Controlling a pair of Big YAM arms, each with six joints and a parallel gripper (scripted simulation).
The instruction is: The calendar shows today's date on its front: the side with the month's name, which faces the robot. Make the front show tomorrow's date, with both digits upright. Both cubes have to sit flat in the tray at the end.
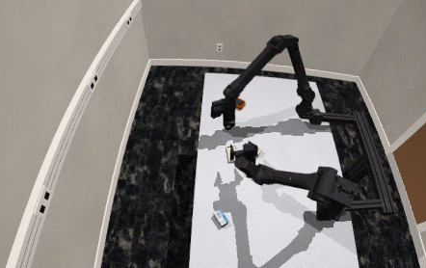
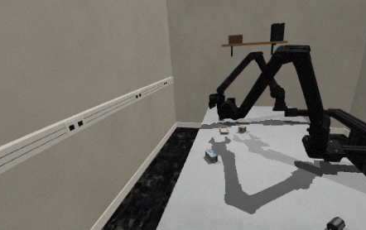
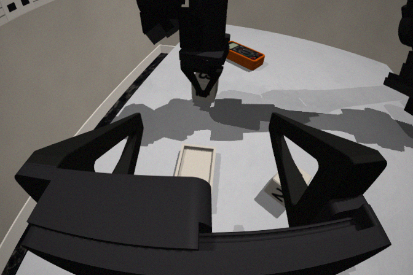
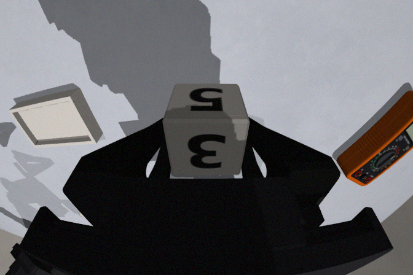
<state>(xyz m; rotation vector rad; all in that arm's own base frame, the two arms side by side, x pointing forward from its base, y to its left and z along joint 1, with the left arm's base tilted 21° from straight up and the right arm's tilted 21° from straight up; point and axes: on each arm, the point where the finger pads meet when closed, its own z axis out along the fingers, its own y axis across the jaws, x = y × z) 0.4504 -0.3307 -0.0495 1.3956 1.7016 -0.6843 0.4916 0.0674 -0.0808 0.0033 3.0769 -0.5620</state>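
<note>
The cream tray lies 17 cm to the left of my right hand, 4 cm below it and 2 cm behind it. Round my right hand: orange multimeter 23 cm to the right, 5 cm behind, 3 cm below.
</note>
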